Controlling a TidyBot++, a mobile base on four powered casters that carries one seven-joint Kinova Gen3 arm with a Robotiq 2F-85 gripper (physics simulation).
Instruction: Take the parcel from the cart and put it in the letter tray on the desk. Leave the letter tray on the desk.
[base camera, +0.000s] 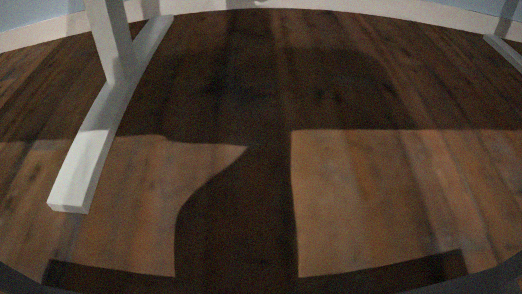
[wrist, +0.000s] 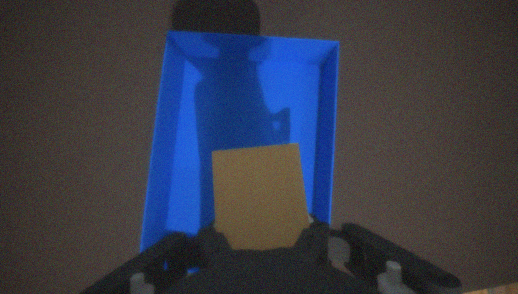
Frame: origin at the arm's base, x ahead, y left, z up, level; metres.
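Where they show: gripper, fingertip midpoint: (wrist: 263, 221).
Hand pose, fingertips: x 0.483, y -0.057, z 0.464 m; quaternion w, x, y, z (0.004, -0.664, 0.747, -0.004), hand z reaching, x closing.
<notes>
After its pixels a point has its place.
The parcel (wrist: 260, 197) @(x 0.514, y -0.060, z 0.511 m) is a tan, box-like thing in the lower middle of the wrist view. My gripper (wrist: 263, 221) @(x 0.483, y -0.057, z 0.464 m) is shut on the parcel, with a dark finger on each side of it. The letter tray (wrist: 302, 95) @(x 0.637, y -0.155, z 0.326 m) is bright blue, open-topped and rectangular. It lies on the dark brown desk top (wrist: 425, 150) @(x 0.505, y -0.347, z 0.324 m), and the parcel is over its near part. The parcel and the fingers hide the near end of the tray. How high the parcel is above the tray floor is hard to tell. The cart does not show in either view.
In the base camera view a white desk leg with a long foot (base camera: 80, 165) stands at the left, and part of another foot (base camera: 505, 50) shows at the far right. A pale skirting board (base camera: 320, 14) @(x 0.995, y -0.198, z -0.396 m) and blue wall are behind. Shadows fall on the wooden floor (base camera: 370, 200) @(x 0.321, y -0.146, z -0.396 m).
</notes>
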